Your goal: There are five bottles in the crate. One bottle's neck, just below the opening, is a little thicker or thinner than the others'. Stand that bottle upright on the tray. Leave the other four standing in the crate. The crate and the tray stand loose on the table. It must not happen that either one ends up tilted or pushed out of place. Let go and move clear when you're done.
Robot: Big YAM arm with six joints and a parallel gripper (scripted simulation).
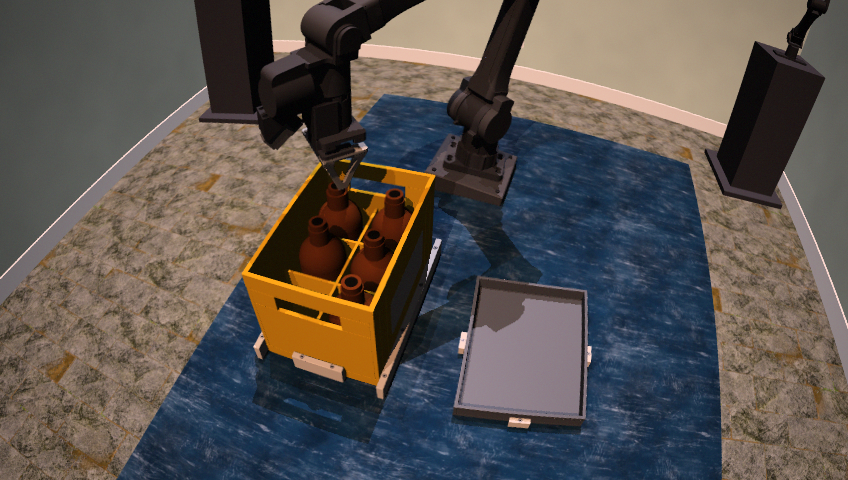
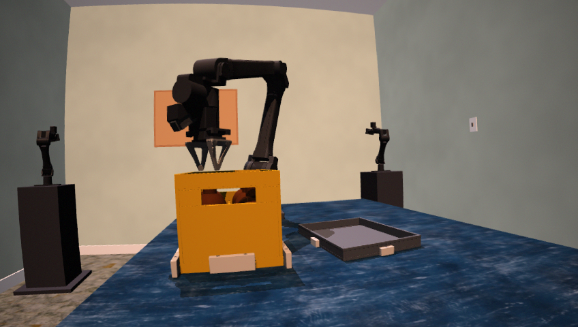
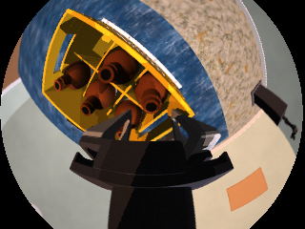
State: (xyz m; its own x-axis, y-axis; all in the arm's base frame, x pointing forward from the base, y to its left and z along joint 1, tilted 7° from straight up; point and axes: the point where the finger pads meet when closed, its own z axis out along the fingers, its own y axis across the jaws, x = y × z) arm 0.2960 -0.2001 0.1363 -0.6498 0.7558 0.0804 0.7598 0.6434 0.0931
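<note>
The orange crate is 9 cm ahead of my hand, 4 cm to the left of it and 10 cm below it. The rest, counted from my hand: dark grey tray: 13 cm ahead, 32 cm to the left, 17 cm below.
</note>
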